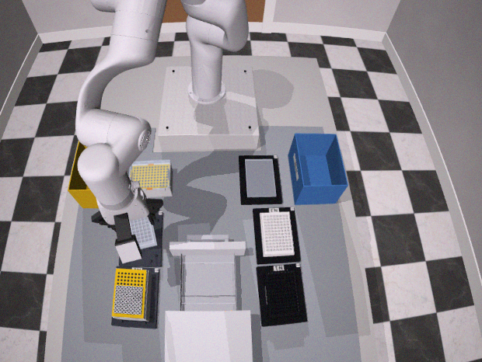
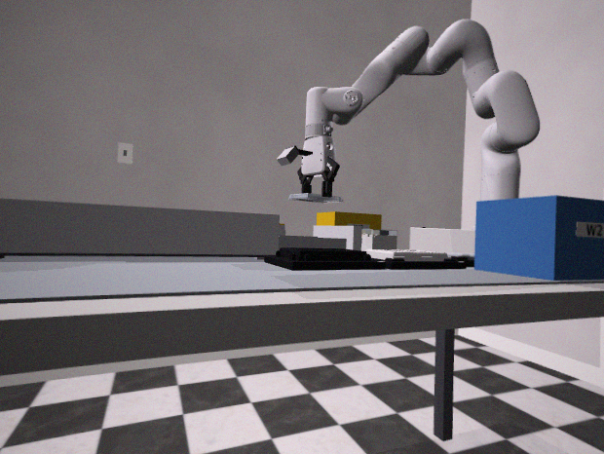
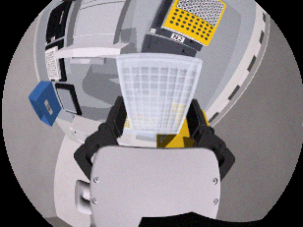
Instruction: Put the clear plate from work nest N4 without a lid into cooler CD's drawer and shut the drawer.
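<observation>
Right now my hand is 19 cm to the right of the cooler drawer, 14 cm above it and 12 cm short of it. The rest, counted from my hand: clear plate: 1 cm below; then yellow tube rack: 15 cm ahead, 10 cm below, 1 cm to the right; then dark nest N4: 15 cm below, 2 cm to the right, 1 cm behind.
</observation>
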